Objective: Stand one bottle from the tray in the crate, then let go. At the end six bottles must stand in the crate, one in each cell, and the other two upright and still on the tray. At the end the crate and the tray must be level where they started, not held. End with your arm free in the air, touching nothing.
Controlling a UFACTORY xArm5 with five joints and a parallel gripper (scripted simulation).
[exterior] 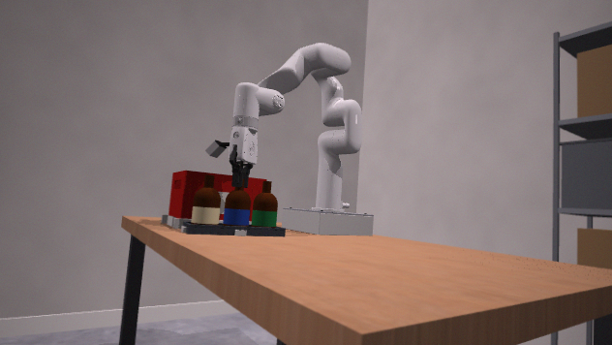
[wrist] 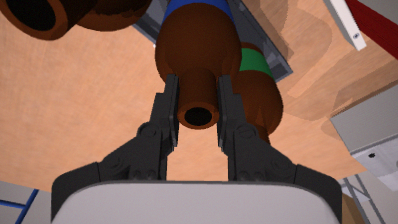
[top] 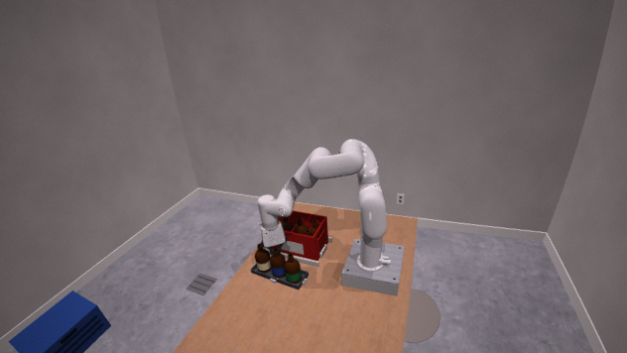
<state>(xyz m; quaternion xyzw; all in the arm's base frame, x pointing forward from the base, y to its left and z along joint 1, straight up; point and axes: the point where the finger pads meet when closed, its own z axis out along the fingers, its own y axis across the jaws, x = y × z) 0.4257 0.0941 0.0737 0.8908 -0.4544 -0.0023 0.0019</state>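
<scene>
My gripper is now 14 cm above the dark tray. The rest, counted from my hand: red crate: 2 cm behind, 21 cm to the right, 7 cm below.
</scene>
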